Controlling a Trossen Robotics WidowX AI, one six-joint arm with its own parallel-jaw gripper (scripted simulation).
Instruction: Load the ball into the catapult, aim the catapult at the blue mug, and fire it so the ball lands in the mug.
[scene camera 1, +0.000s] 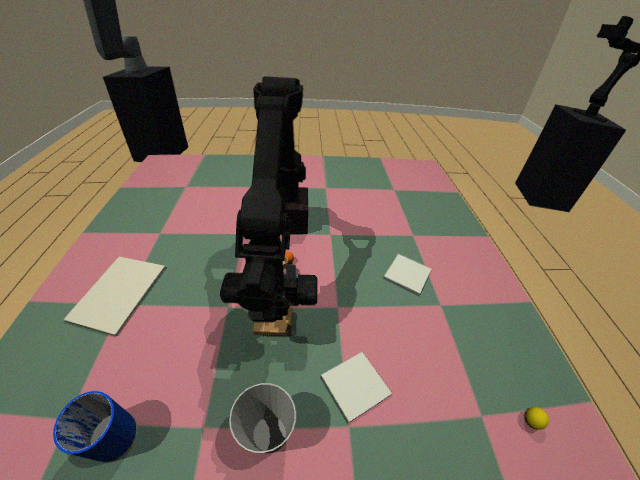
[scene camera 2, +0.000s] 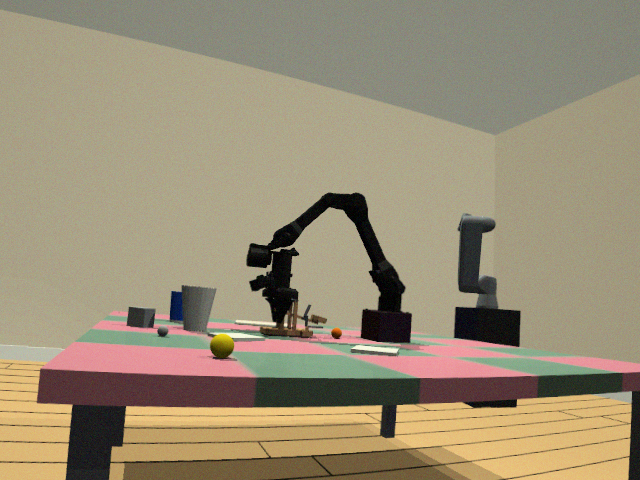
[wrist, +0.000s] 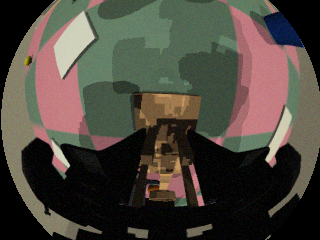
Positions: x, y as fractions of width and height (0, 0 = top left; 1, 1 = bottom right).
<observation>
In view: the gripper (scene camera 1: 0.43, 0.65), a wooden catapult (scene camera 2: 0.44, 0.69) and a blue mug (scene camera 1: 0.15, 0.89).
The wooden catapult shows as well in scene camera 1 (scene camera 1: 0.44, 0.68) and in the wrist view (wrist: 0.52, 0.49). The gripper also shows in scene camera 2 (scene camera 2: 0.43, 0.67) and in the wrist view (wrist: 0.52, 0.55).
</observation>
